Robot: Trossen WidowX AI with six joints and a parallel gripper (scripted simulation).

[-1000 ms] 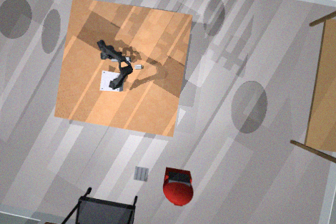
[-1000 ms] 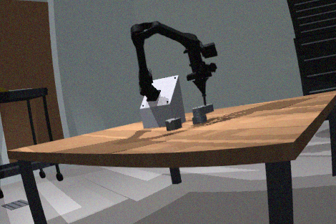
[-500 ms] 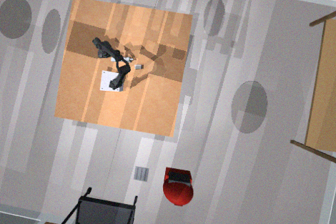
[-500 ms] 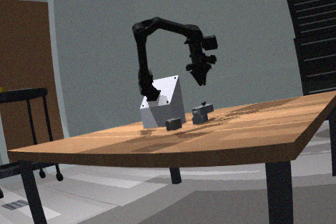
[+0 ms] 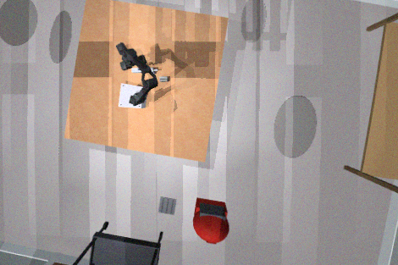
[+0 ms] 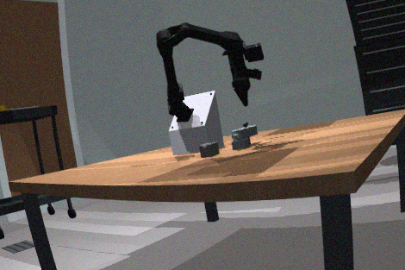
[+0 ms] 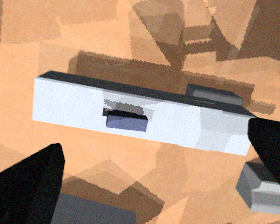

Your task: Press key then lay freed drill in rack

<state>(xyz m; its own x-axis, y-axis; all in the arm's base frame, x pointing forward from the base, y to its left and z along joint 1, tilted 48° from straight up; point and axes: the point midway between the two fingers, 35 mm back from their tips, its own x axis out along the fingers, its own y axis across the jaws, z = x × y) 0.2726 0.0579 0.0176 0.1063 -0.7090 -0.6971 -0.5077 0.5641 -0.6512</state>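
Now: the drill 70 mm to the right of my gripper tip and 100 mm below it. Round my gripper tip: grey housing block 20 mm behind, 20 mm to the right, 110 mm below.
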